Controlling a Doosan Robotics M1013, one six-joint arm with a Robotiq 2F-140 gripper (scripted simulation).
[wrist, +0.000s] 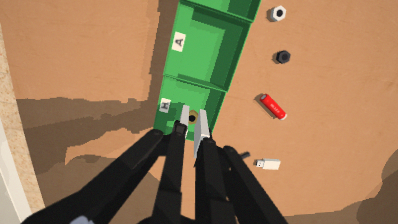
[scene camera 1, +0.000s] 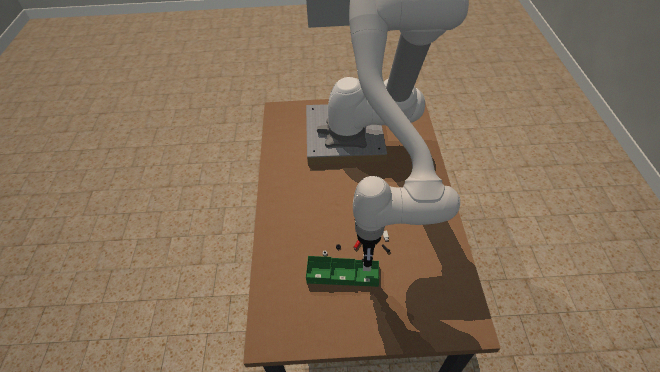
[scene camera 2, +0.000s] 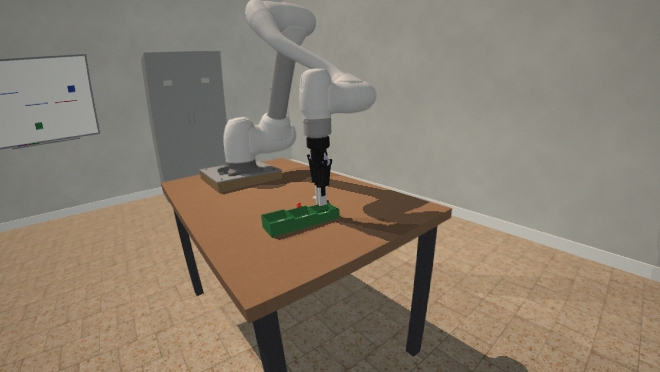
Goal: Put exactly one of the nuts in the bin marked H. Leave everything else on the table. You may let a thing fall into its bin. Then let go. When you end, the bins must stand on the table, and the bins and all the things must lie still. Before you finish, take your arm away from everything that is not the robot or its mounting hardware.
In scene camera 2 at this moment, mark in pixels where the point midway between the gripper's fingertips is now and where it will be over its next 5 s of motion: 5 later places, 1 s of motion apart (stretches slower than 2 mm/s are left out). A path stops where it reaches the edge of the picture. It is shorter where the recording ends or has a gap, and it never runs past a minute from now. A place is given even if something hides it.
The gripper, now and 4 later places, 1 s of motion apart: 321,203; 321,210; 321,206; 321,197; 320,168
